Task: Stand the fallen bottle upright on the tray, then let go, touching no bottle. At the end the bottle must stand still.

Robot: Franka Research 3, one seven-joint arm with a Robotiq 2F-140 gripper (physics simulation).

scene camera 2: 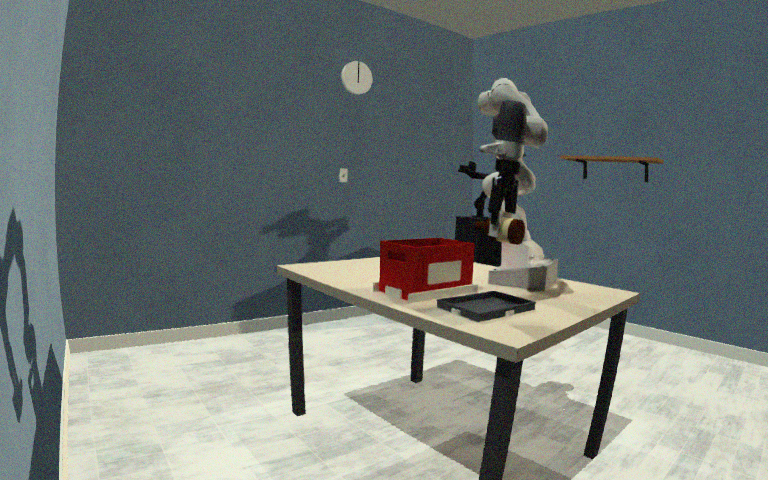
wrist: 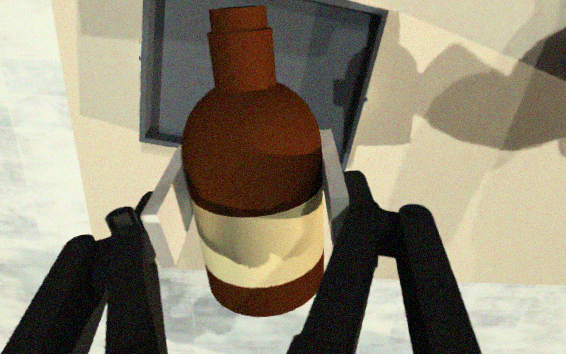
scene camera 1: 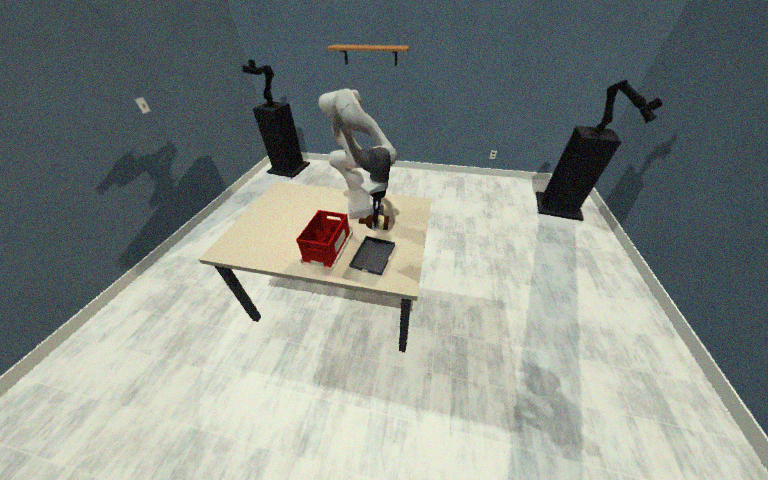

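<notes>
The brown bottle [scene camera 1: 385, 222] [scene camera 2: 515, 230] [wrist: 252, 150] with a cream label lies roughly horizontal in the air, its round base facing scene camera 2. My gripper [scene camera 1: 376, 221] [scene camera 2: 501, 224] [wrist: 257, 159] is shut on the bottle's body around the label's upper edge, one pale pad on each side. In scene camera 2, gripper and bottle are well above the table top. The dark grey tray [scene camera 1: 371, 256] [scene camera 2: 487, 306] [wrist: 192, 75] lies flat on the table, lower than the bottle and nearer the table's front edge. In the wrist view the bottle covers part of the tray.
A red crate [scene camera 1: 314, 250] [scene camera 2: 395, 272] stands on the table beside the tray, with its walls rising above the tray's rim. The white arm base stands on the table [scene camera 1: 266, 220] [scene camera 2: 339, 275] behind the tray. Two black pedestals [scene camera 1: 278, 138] [scene camera 1: 578, 169] with small arms stand beyond the table.
</notes>
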